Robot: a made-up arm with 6 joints.
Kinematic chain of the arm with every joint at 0, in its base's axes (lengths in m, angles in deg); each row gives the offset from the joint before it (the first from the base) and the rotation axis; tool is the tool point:
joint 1: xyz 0 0 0.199 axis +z
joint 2: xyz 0 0 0 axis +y
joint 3: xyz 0 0 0.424 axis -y
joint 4: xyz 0 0 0 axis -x
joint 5: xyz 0.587 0 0 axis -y
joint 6: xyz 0 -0.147 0 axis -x
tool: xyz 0 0 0
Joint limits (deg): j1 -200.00..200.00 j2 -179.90..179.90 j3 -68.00..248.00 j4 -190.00..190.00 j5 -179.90..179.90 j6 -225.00..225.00
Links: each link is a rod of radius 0.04 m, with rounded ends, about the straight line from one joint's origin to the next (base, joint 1, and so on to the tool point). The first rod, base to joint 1, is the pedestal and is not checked.
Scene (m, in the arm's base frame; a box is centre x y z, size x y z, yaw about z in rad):
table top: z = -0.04
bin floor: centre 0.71 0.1 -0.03 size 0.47 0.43 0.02 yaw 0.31
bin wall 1: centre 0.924 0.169 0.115 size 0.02 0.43 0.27 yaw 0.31
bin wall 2: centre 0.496 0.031 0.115 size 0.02 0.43 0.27 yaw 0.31
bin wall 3: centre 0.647 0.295 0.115 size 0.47 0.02 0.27 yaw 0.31
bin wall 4: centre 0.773 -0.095 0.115 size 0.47 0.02 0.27 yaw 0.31
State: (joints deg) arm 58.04 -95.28 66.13 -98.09 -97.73 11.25
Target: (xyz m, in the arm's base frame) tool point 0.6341 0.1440 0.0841
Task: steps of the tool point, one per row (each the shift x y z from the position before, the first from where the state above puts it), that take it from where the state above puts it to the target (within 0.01 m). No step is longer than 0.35 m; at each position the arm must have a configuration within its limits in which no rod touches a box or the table.
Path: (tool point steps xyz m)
1: 0.0332 0.1746 0.2743
2: 0.1110 0.2199 0.1995
3: 0.1779 0.2260 0.1040
4: 0.2203 0.1964 0.0009
5: 0.2288 0.1410 -0.0964
6: 0.2011 0.0732 -0.1756
7: 0.1412 0.0078 -0.2276
8: 0.0599 -0.0433 -0.2470
9: -0.0283 -0.0717 -0.2332

